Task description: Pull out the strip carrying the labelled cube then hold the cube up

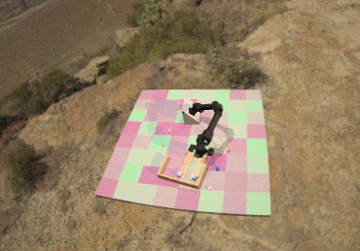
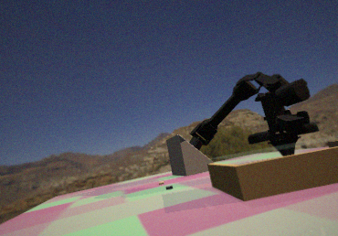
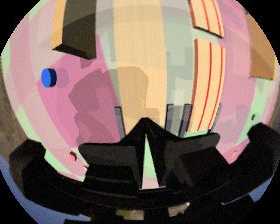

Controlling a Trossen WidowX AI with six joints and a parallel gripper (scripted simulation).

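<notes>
The tan strip lies 90 mm ahead of my gripper tip and 30 mm to the right of it. From my gripper tip the other things lie so: blue piece (120 mm ahead, 110 mm to the left).
</notes>
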